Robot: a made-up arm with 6 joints.
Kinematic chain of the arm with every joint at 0, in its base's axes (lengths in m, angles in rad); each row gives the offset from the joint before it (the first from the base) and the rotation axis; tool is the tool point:
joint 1: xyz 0 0 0.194 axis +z
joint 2: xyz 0 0 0 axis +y
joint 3: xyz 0 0 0.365 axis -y
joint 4: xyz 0 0 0 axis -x
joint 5: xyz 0.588 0 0 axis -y
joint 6: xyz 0 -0.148 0 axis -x
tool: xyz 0 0 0
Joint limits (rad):
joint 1: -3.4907..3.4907
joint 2: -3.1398..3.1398
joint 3: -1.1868..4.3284
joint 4: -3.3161..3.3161
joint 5: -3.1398..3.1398
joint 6: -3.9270..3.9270
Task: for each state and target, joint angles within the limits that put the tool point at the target. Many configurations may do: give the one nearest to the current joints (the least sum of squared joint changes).
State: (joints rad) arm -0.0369 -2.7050 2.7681 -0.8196 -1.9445 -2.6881
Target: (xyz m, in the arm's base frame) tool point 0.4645 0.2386 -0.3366
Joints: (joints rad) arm 0.6504 -2.9751 3.2148 -0.9052 -1.9445 -2.6881
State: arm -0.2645 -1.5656 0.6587 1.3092 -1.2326 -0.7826
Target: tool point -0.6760 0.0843 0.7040
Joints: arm -0.1898 -1.5880 0.2950 1.2634 -1.2326 -0.7826
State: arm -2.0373 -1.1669 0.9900 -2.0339 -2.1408 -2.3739
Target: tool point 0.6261 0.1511 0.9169
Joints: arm -2.7950 -0.7985 1.6702 -2.0678 -2.1408 -2.3739
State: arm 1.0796 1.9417 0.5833 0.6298 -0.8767 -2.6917
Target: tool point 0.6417 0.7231 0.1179
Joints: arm 0.9157 1.6289 1.3180 1.0912 -0.8767 -2.6917
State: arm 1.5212 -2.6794 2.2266 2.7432 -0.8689 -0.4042
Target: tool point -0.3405 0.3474 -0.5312
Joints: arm 2.0589 -3.1379 2.3977 2.7685 -0.8689 -0.4042
